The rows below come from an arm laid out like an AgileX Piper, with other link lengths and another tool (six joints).
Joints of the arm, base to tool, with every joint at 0 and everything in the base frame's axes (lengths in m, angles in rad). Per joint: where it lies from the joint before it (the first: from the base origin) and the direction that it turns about. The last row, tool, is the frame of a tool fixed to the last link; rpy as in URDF.
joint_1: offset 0 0 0.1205 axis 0 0 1
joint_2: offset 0 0 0 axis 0 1 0
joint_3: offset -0.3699 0 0.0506 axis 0 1 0
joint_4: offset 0.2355 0 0.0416 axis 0.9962 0 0.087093
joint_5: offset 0 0 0 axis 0 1 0
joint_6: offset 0.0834 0 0.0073 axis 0.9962 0 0.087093
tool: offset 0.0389 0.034 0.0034 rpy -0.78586 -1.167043 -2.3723
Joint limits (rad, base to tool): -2.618..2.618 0..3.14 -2.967..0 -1.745..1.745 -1.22..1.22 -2.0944..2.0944
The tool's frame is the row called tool.
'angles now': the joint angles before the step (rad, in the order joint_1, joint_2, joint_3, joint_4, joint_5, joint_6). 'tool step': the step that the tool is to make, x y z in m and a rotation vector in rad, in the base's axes. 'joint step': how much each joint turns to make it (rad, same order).
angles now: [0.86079 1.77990 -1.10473 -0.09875 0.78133 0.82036]
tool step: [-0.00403 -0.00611 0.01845 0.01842 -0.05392 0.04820]
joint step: [-0.00001 -0.04979 0.00000 -0.02463 -0.00216 -0.03591]
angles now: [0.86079 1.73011 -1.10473 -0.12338 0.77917 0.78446]
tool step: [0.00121 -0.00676 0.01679 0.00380 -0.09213 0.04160]
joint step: [0.00000 -0.04292 -0.00204 -0.07913 -0.01824 0.00001]
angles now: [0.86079 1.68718 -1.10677 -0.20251 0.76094 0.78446]
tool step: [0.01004 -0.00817 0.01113 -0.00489 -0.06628 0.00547]
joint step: [-0.02372 -0.01914 -0.01414 -0.06046 -0.00704 0.00000]
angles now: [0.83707 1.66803 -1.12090 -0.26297 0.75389 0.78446]
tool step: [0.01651 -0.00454 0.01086 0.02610 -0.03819 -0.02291]
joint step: [-0.04041 0.00002 -0.03541 -0.00727 -0.01247 -0.01258]
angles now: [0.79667 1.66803 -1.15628 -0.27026 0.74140 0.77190]
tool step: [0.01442 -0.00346 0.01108 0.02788 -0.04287 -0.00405]
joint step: [-0.03582 0.00001 -0.03345 0.00002 -0.02275 -0.02958]
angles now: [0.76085 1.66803 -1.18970 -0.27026 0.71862 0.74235]
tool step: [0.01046 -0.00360 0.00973 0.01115 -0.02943 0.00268]
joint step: [-0.02768 0.00000 -0.03329 0.00560 -0.00235 -0.03676]
